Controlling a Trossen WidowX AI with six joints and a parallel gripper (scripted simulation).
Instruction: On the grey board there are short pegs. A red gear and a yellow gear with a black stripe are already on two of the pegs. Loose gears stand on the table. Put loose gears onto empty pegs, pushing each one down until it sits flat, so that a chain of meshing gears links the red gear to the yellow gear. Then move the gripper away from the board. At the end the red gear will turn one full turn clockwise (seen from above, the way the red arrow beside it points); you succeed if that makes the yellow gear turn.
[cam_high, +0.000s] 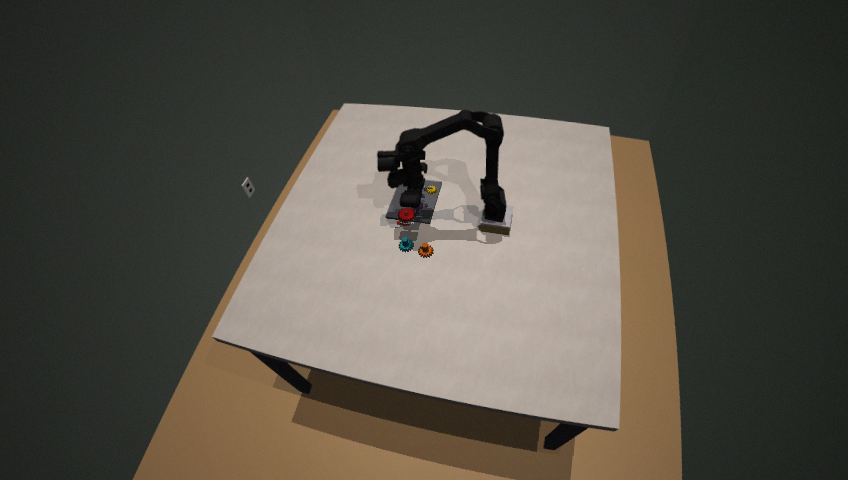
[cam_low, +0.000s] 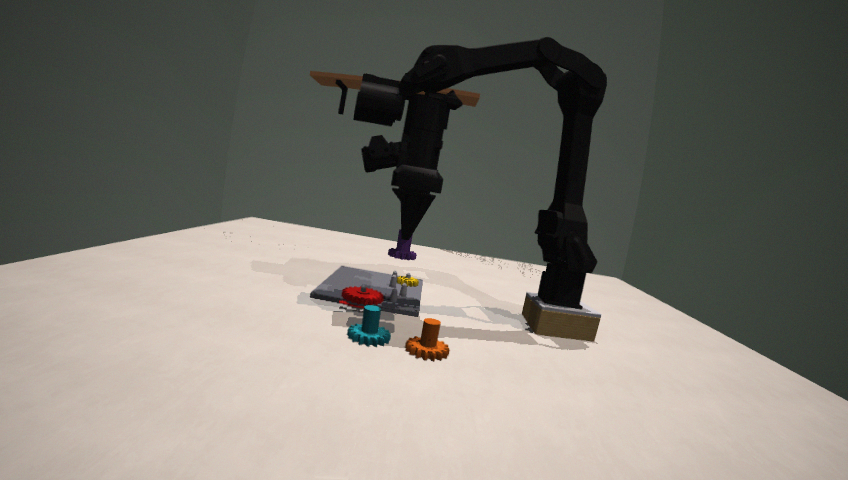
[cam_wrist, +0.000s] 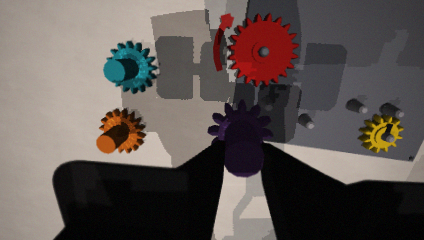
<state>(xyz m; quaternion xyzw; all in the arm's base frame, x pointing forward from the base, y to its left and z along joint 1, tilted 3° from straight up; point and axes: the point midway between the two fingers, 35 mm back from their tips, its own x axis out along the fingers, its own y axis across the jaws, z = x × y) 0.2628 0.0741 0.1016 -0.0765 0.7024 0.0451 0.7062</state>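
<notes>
Right now the red gear is 50 mm ahead of my gripper tip, 10 mm to the right of it and 100 mm below it. From my gripper tip the other things lie so: red arrow (50 mm ahead, 30 mm to the left, 110 mm below); then purple gear (10 mm below); then teal gear (10 mm ahead, 110 mm to the left, 100 mm below).
</notes>
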